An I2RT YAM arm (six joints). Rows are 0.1 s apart.
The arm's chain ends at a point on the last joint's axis. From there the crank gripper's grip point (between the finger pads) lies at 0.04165 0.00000 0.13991 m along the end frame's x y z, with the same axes.
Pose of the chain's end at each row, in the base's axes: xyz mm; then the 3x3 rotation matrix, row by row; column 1 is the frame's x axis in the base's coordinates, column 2 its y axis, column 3 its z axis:
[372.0 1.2 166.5], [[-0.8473 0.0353 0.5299], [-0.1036 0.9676 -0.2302], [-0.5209 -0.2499 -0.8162]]
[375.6 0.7 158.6], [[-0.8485 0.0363 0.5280], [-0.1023 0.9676 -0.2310], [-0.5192 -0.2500 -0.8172]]
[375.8 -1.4 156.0], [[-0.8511 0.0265 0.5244], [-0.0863 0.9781 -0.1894], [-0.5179 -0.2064 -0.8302]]
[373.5 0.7 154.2], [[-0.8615 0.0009 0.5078], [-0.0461 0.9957 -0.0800], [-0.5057 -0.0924 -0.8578]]
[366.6 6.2 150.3], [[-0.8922 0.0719 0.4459], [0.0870 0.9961 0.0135], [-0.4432 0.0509 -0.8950]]
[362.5 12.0 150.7], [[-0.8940 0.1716 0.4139], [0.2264 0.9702 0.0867], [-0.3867 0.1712 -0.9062]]
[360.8 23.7 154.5], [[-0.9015 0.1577 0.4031], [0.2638 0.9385 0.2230], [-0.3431 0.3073 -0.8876]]
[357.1 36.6 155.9], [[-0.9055 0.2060 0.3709], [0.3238 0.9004 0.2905], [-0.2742 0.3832 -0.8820]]
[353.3 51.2 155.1], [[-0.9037 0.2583 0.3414], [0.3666 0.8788 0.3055], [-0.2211 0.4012 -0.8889]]
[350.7 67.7 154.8], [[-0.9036 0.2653 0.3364], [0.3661 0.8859 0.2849], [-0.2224 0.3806 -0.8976]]
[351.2 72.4 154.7], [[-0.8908 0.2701 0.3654], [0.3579 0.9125 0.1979], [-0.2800 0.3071 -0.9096]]
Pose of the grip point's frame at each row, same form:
[410.8 -35.3 30.6], [[-0.8473 0.0353 0.5299], [-0.1036 0.9676 -0.2302], [-0.5209 -0.2499 -0.8162]]
[414.1 -35.9 22.6], [[-0.8485 0.0363 0.5280], [-0.1023 0.9676 -0.2310], [-0.5192 -0.2500 -0.8172]]
[413.7 -31.5 18.3], [[-0.8511 0.0265 0.5244], [-0.0863 0.9781 -0.1894], [-0.5179 -0.2064 -0.8302]]
[408.7 -12.4 13.1], [[-0.8615 0.0009 0.5078], [-0.0461 0.9957 -0.0800], [-0.5057 -0.0924 -0.8578]]
[391.8 11.7 6.6], [[-0.8922 0.0719 0.4459], [0.0870 0.9961 0.0135], [-0.4432 0.0509 -0.8950]]
[383.2 33.6 7.8], [[-0.8940 0.1716 0.4139], [0.2264 0.9702 0.0867], [-0.3867 0.1712 -0.9062]]
[379.7 65.9 16.0], [[-0.9015 0.1577 0.4031], [0.2638 0.9385 0.2230], [-0.3431 0.3073 -0.8876]]
[371.3 90.7 21.1], [[-0.9055 0.2060 0.3709], [0.3238 0.9004 0.2905], [-0.2742 0.3832 -0.8820]]
[363.4 109.2 21.5], [[-0.9037 0.2583 0.3414], [0.3666 0.8788 0.3055], [-0.2211 0.4012 -0.8889]]
[360.1 122.8 20.0], [[-0.9036 0.2653 0.3364], [0.3661 0.8859 0.2849], [-0.2224 0.3806 -0.8976]]
[365.2 115.0 15.8], [[-0.8908 0.2701 0.3654], [0.3579 0.9125 0.1979], [-0.2800 0.3071 -0.9096]]

